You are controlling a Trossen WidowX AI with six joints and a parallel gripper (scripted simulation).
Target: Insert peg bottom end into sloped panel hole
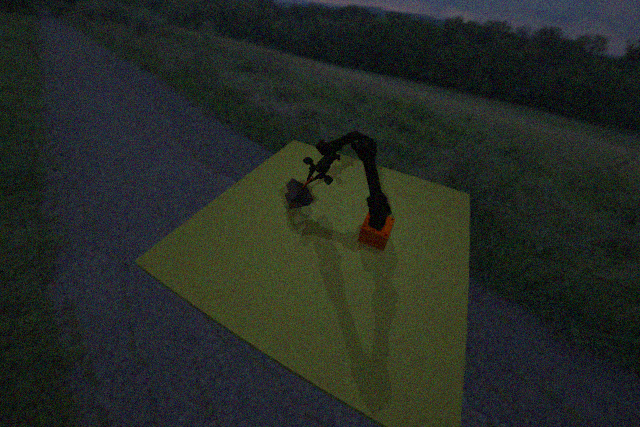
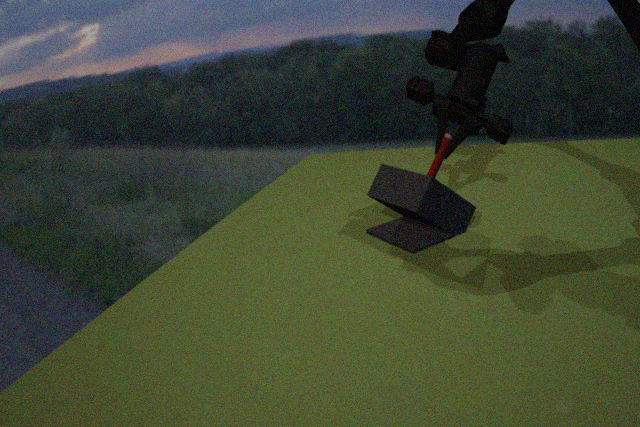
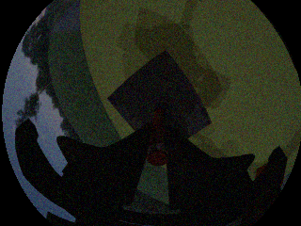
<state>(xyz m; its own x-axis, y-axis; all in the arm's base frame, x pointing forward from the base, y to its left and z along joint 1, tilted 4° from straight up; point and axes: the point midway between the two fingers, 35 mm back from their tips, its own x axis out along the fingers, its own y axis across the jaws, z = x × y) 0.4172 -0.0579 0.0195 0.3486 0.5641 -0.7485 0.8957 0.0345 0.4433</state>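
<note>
Now: the dark sloped panel 30 mm ahead of my gripper tip, 40 mm to the left of it and 60 mm below it. Also, from my gripper tip: red peg 10 mm behind, 10 mm to the right, 10 mm above.
</note>
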